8 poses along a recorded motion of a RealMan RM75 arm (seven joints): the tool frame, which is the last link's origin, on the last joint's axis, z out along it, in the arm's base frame.
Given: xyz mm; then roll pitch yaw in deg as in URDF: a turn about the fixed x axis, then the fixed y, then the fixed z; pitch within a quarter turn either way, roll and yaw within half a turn.
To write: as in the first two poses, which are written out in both.
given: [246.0 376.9 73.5 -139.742 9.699 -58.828]
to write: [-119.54 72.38 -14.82 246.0 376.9 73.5]
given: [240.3 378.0 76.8 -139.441 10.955 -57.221]
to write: [-119.55 70.81 -12.88 240.3 378.0 76.8]
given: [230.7 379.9 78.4 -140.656 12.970 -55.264]
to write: [-120.65 69.54 -9.06 230.7 379.9 78.4]
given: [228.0 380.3 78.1 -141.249 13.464 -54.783]
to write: [-121.18 69.31 -7.95 228.0 380.3 78.1]
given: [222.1 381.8 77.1 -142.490 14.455 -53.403]
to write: [-122.53 68.39 -5.51 222.1 381.8 77.1]
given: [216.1 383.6 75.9 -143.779 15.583 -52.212]
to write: [-123.75 67.66 -2.96 216.1 383.6 75.9]
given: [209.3 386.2 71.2 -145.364 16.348 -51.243]
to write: [-125.29 67.14 -0.76 209.3 386.2 71.2]
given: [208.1 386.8 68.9 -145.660 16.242 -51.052]
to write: [-125.71 66.98 -0.62 208.1 386.8 68.9]
